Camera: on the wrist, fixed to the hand. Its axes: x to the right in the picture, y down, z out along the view.
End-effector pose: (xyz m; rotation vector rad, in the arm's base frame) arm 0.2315 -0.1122 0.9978 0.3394 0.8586 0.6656
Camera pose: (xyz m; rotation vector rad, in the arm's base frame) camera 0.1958 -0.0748 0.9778 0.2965 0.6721 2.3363
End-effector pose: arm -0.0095 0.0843 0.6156 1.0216 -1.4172 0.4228
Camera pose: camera -0.0062 0.1270 0.6507 -0.6694 -1.5379 1.1168
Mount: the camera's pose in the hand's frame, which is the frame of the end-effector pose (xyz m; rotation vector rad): 0.0196 0.0318 -0.0409 -0.5408 0.4196 1.4609
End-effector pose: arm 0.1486 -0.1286 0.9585 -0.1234 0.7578 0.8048
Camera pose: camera 0.1123 -0.1097 0.9212 -0.2243 0.9613 2.4306
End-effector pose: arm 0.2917 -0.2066 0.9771 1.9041 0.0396 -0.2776
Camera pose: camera 0.3230 -0.1816 1.0154 1.0307 -0.8646 1.0120
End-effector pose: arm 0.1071 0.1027 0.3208 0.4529 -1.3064 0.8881
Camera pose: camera 0.1086 0.1580 0.3237 -1.2313 -1.2892 1.5801
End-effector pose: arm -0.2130 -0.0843 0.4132 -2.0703 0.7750 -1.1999
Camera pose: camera -0.2470 -0.1279 0.4161 -0.9171 2.3838 -0.5098
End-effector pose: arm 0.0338 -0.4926 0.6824 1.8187 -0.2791 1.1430
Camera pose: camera 0.0012 -0.4716 0.7219 0.6577 -1.6273 2.0480
